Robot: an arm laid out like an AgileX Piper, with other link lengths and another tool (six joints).
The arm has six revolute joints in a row. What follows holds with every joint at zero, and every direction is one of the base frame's. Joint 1 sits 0.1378 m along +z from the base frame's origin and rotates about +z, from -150 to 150 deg. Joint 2 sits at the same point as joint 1 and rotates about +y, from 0 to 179.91 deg. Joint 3 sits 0.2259 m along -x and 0.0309 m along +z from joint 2 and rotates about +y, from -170 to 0 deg. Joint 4 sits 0.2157 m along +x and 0.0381 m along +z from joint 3 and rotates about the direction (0.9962, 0, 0.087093), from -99.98 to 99.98 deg. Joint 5 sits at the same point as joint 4 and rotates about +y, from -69.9 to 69.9 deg. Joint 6 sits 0.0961 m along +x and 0.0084 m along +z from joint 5 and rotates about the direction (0.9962, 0, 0.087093), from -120 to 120 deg. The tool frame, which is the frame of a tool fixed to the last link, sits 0.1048 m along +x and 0.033 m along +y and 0.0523 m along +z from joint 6; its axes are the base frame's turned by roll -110.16, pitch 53.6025 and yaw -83.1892 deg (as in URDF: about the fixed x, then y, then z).
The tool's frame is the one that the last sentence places.
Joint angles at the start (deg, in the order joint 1, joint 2, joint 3, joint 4, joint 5, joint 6):
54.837 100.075 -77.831 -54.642 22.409 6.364
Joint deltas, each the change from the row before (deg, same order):
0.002 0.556 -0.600 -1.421 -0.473 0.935
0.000 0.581 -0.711 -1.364 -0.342 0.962
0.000 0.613 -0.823 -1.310 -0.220 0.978
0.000 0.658 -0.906 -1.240 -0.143 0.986
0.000 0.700 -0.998 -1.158 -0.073 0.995
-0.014 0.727 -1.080 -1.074 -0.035 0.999
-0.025 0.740 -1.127 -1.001 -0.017 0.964
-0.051 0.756 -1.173 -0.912 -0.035 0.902
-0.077 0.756 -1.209 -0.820 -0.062 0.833
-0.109 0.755 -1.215 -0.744 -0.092 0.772
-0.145 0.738 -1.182 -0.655 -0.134 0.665
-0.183 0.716 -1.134 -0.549 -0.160 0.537
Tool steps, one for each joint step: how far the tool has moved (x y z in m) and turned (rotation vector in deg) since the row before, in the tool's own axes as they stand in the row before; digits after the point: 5 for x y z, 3 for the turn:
-0.00131 -0.00339 0.00026 0.741 0.038 -0.399
-0.00104 -0.00374 0.00017 0.730 0.060 -0.269
-0.00079 -0.00409 0.00012 0.726 0.086 -0.153
-0.00069 -0.00427 0.00024 0.701 0.085 -0.058
-0.00061 -0.00452 0.00028 0.691 0.070 0.049
-0.00049 -0.00482 0.00023 0.700 0.039 0.153
-0.00043 -0.00494 0.00022 0.701 0.022 0.199
-0.00037 -0.00508 0.00023 0.707 -0.009 0.230
-0.00031 -0.00521 0.00016 0.720 -0.046 0.253
-0.00018 -0.00519 0.00022 0.710 -0.068 0.268
-0.00003 -0.00497 0.00035 0.677 -0.076 0.244
0.00020 -0.00467 0.00053 0.623 -0.065 0.220

